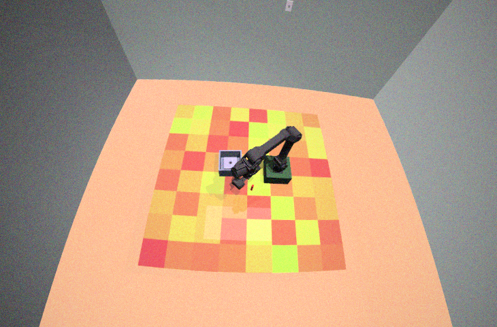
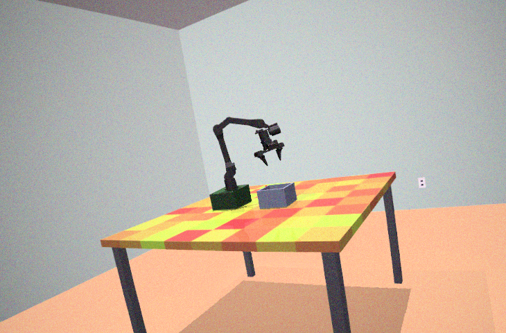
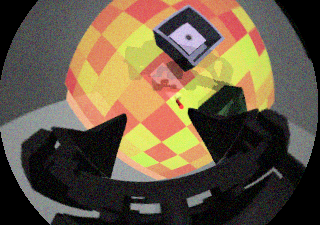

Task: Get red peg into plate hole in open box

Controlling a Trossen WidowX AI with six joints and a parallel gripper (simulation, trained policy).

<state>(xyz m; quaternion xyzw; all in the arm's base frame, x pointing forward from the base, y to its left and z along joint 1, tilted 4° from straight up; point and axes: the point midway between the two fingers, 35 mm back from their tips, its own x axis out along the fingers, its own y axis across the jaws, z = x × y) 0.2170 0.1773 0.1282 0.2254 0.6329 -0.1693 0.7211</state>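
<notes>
Right now my gripper tip is 6 cm past the red peg, 3 cm to the left of it and 17 cm above it. The rest, counted from my gripper tip: pale plate (11 cm ahead, 19 cm to the right, 16 cm below); grey box (11 cm ahead, 19 cm to the right, 18 cm below).
</notes>
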